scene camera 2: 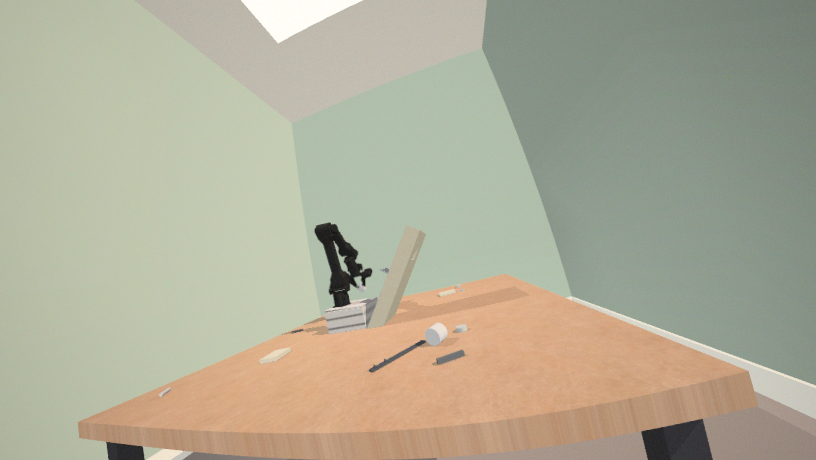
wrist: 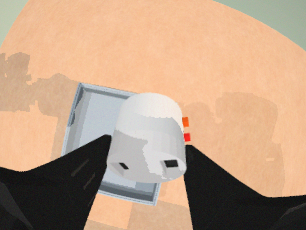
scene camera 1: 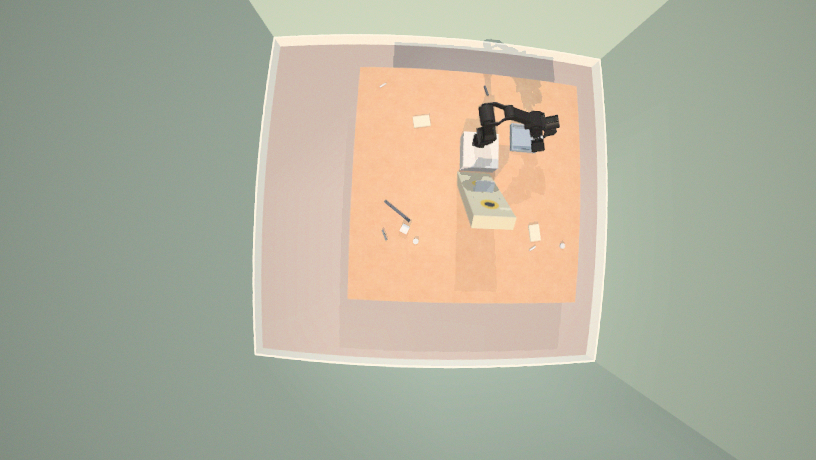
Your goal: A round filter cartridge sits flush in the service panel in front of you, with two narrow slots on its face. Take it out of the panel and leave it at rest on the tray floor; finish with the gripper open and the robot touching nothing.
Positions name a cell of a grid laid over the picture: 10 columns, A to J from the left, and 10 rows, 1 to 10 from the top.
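Note:
Round filter cartridge (wrist: E7) in sight. Blue-grey tray (wrist: D5) too. Also my gripper (wrist: E7).

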